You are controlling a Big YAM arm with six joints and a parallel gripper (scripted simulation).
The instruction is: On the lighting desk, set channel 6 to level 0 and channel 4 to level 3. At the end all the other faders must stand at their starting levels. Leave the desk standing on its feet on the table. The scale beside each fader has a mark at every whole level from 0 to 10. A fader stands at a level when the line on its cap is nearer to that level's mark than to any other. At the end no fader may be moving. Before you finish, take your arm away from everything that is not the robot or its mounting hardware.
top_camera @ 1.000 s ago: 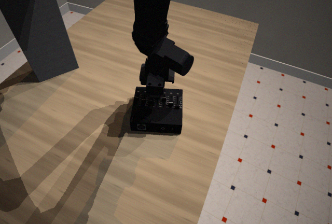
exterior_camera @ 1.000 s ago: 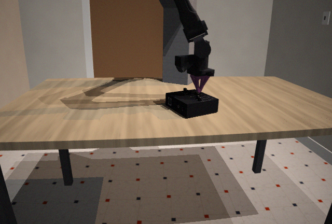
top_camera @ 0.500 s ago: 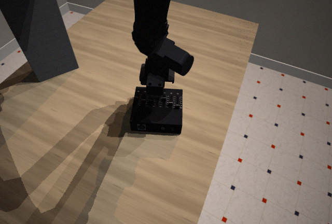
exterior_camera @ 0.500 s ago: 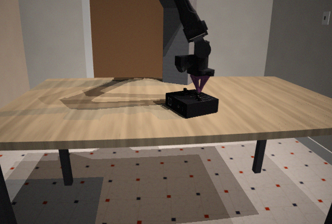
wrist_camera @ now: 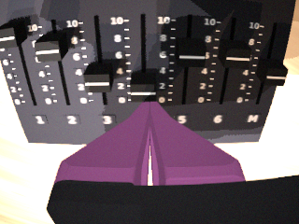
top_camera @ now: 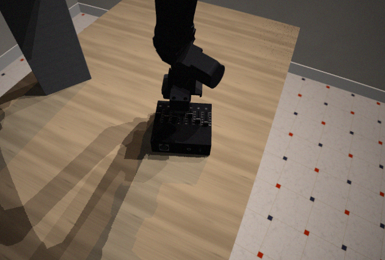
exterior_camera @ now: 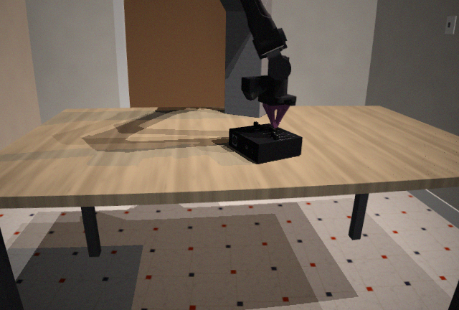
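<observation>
Right now my hand is 10 mm short of the channel 4 cap, 10 mm to the left of it and 10 mm above it. From my hand the other things lie so: channel 5 cap 10 mm behind, 40 mm to the right, 10 mm below; then channel 6 cap 30 mm behind, 40 mm to the right, 10 mm below; then channel 3 cap 30 mm ahead, 10 mm to the right, 10 mm below.
</observation>
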